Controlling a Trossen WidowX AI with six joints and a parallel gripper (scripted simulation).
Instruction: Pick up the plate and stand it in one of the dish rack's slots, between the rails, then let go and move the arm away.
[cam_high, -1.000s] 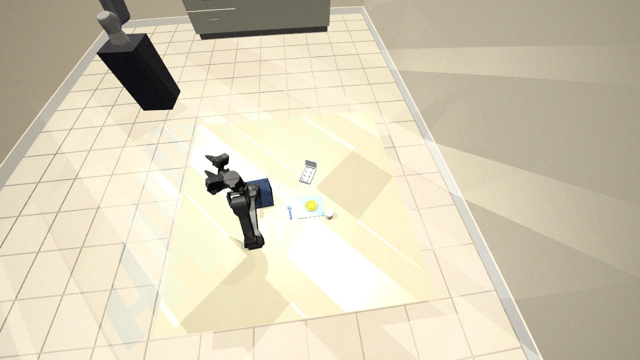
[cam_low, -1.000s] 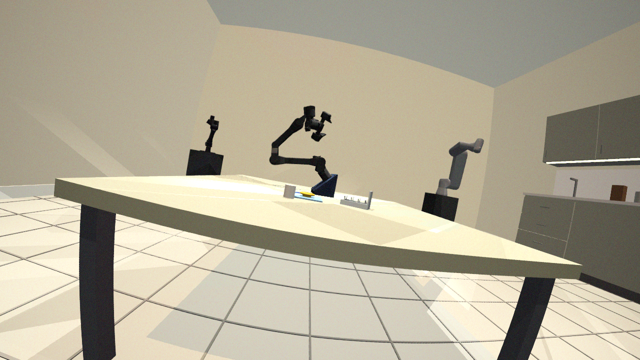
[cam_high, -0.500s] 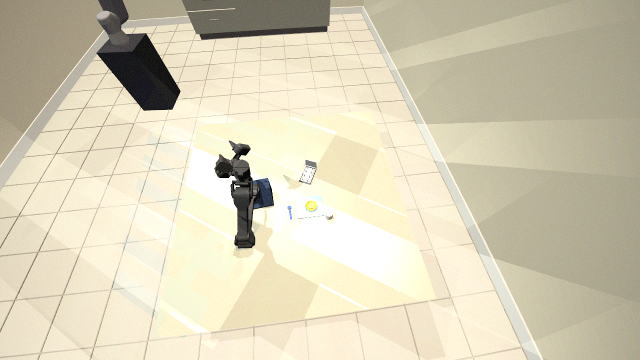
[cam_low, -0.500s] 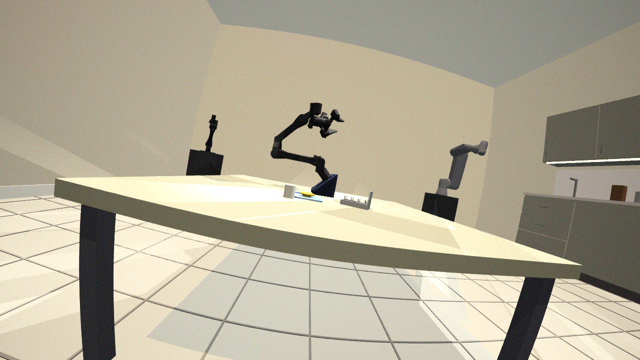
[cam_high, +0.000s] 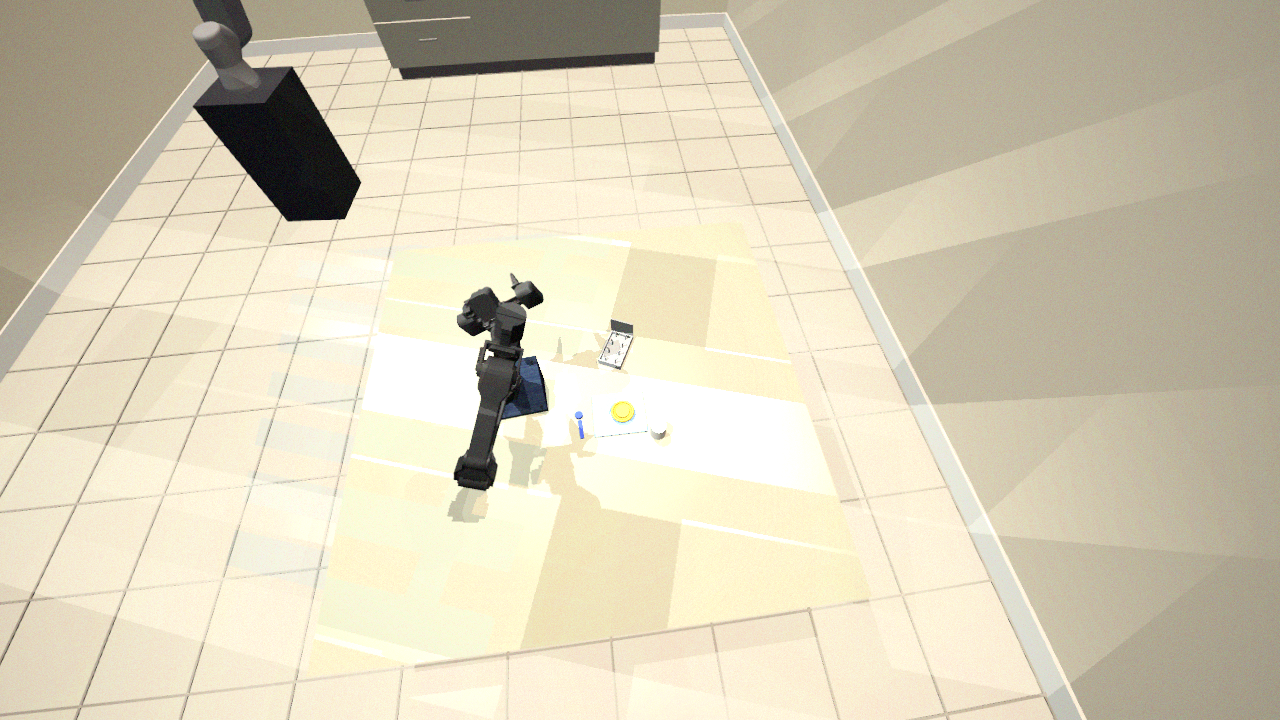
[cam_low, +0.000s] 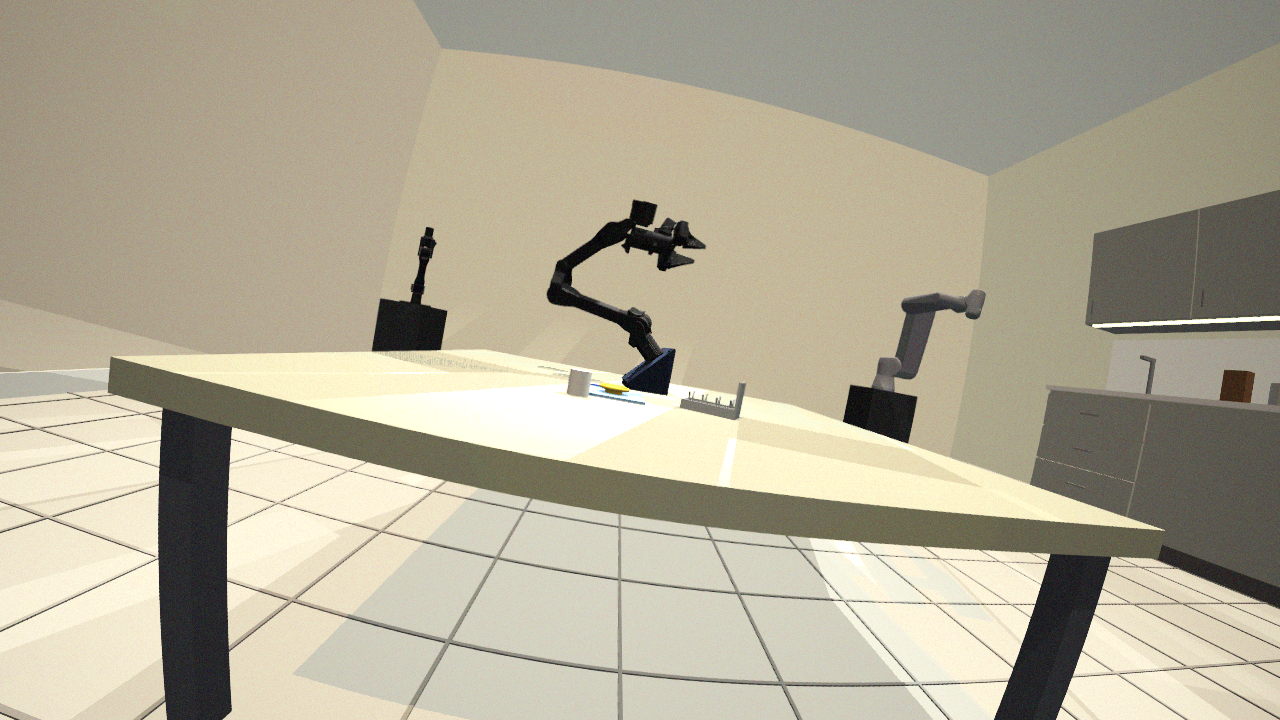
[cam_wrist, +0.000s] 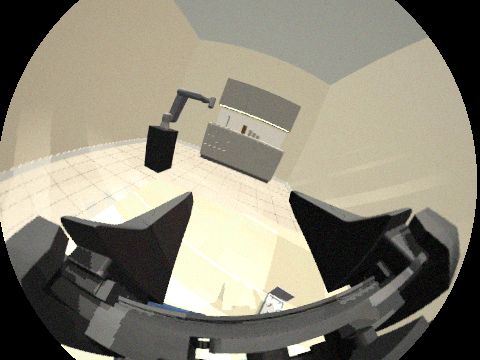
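My gripper tip is now 40 cm above the yellow plate, 27 cm short of it and 15 cm to the left of it. Round my gripper tip: blue utensil 41 cm below, 17 cm to the right, 15 cm ahead; then white cup 39 cm below, 37 cm ahead, 21 cm to the right; then grey dish rack 39 cm below, 26 cm ahead, 7 cm to the left.
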